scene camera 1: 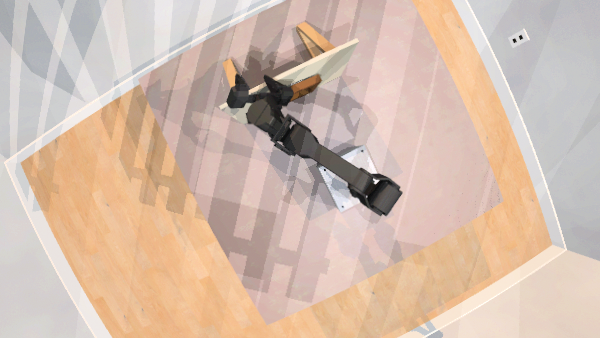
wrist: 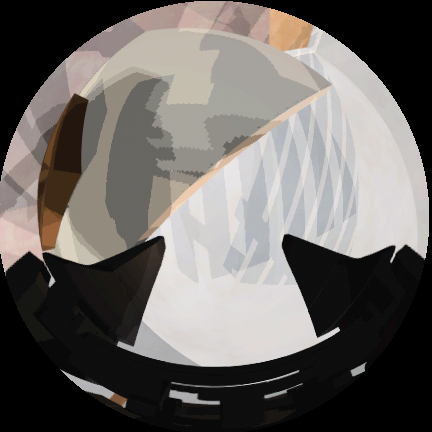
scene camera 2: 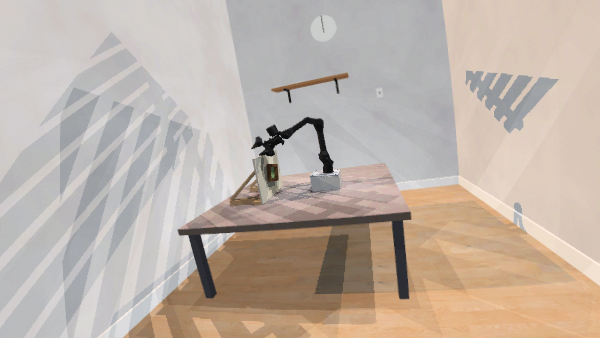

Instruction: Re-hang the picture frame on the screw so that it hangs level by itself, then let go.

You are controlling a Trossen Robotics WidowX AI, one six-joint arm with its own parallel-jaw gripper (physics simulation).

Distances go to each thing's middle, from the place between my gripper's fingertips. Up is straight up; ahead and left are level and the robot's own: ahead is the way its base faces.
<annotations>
I see the brown picture frame (wrist: 60, 170) 18 cm below my hand, 12 cm to the right of it and 4 cm behind it. From my hand the other things lie so: wooden stand (scene camera 1: 313, 51) 23 cm below, 12 cm ahead, 9 cm to the right; cream wall board (scene camera 1: 330, 65) 19 cm below, 11 cm to the right, 1 cm behind.
</annotations>
